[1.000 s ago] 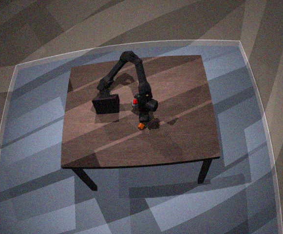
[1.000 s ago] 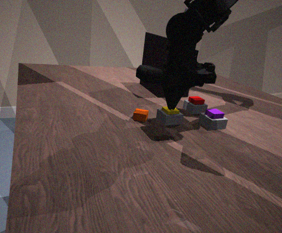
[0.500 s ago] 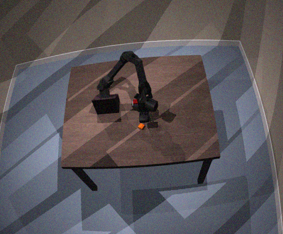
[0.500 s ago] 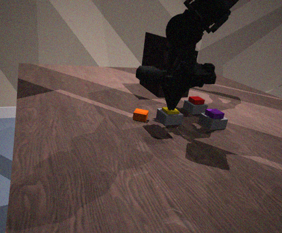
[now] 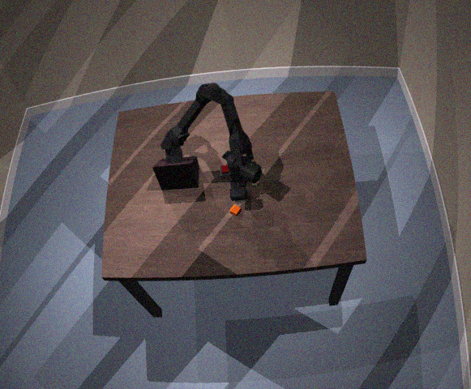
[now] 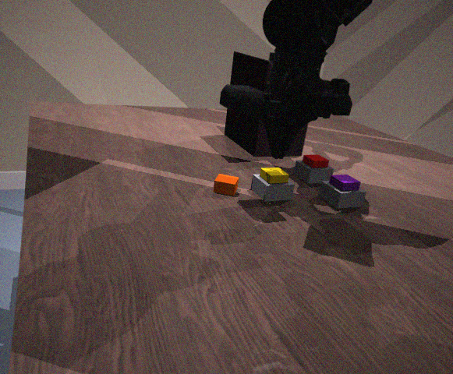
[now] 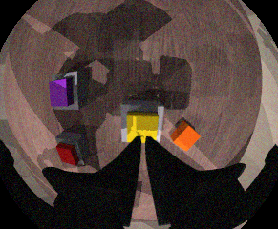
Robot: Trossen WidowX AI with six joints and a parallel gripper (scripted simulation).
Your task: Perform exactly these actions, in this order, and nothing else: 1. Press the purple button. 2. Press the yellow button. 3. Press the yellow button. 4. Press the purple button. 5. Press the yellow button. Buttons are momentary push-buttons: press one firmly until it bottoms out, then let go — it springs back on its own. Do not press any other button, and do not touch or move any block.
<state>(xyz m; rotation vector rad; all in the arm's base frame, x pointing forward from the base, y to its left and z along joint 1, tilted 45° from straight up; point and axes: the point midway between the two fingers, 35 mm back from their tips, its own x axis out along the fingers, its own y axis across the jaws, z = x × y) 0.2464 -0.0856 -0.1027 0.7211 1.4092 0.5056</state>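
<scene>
The yellow button is 3 cm below my gripper tip. The rest, counted from my gripper tip: red button: 12 cm to the left, 5 cm behind, 3 cm below; then orange block: 6 cm to the right, 5 cm below, 3 cm behind; then purple button: 10 cm to the left, 5 cm ahead, 3 cm below.
</scene>
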